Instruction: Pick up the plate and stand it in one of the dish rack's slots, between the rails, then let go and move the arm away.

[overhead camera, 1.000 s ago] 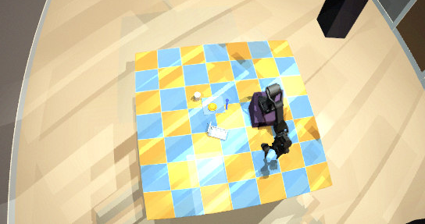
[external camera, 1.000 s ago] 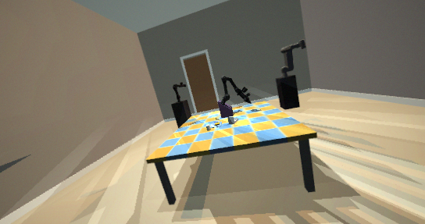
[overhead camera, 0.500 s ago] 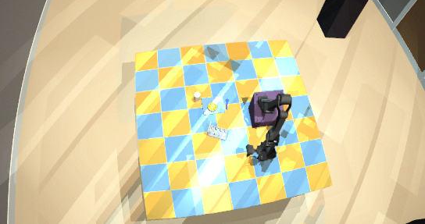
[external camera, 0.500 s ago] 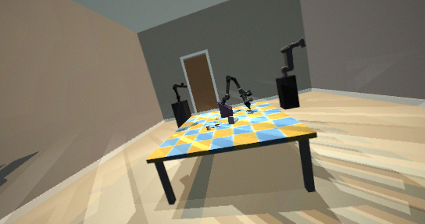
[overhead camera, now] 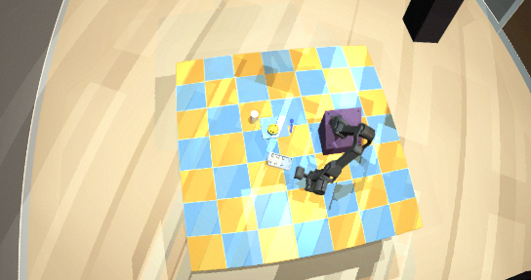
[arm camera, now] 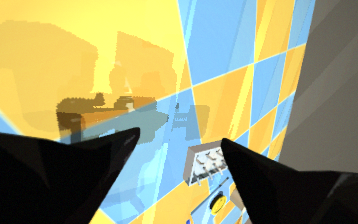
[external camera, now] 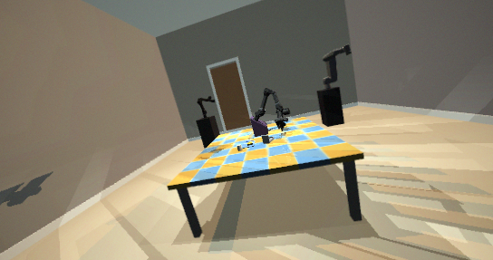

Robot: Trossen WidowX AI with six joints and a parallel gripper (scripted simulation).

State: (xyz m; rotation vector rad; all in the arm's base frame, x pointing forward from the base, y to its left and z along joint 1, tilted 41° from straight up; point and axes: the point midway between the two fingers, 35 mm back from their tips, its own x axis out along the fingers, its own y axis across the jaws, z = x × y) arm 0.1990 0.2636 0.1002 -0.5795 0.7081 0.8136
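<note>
Right now my gripper tip is 33 cm to the left of the plate, 10 cm short of it and 5 cm above it. Round my gripper tip: white cup (41 cm to the right, 19 cm ahead, 4 cm below); dish rack (14 cm to the right, 8 cm ahead, 4 cm below); blue spoon (35 cm to the right, 6 cm below, 1 cm behind).
</note>
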